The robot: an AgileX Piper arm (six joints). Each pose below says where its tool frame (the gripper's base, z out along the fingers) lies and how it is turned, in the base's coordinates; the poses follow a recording.
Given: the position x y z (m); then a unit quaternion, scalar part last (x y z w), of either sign.
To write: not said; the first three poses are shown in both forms.
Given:
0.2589 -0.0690 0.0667 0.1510 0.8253 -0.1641 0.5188
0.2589 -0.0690 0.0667 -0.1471 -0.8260 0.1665 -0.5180
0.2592 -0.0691 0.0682 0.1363 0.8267 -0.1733 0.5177
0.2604 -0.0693 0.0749 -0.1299 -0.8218 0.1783 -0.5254
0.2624 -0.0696 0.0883 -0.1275 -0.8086 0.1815 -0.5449
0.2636 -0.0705 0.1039 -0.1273 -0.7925 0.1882 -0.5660
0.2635 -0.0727 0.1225 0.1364 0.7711 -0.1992 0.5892
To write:
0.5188 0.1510 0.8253 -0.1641 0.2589 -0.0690 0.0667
0.5180 0.1471 0.8260 -0.1665 0.2589 -0.0690 0.0667
0.5177 0.1363 0.8267 -0.1733 0.2592 -0.0691 0.0682
0.5254 0.1299 0.8218 -0.1783 0.2604 -0.0693 0.0749
0.5449 0.1275 0.8086 -0.1815 0.2624 -0.0696 0.0883
0.5660 0.1273 0.7925 -0.1882 0.2636 -0.0705 0.1039
0.5892 0.1364 0.7711 -0.1992 0.2635 -0.0727 0.1225

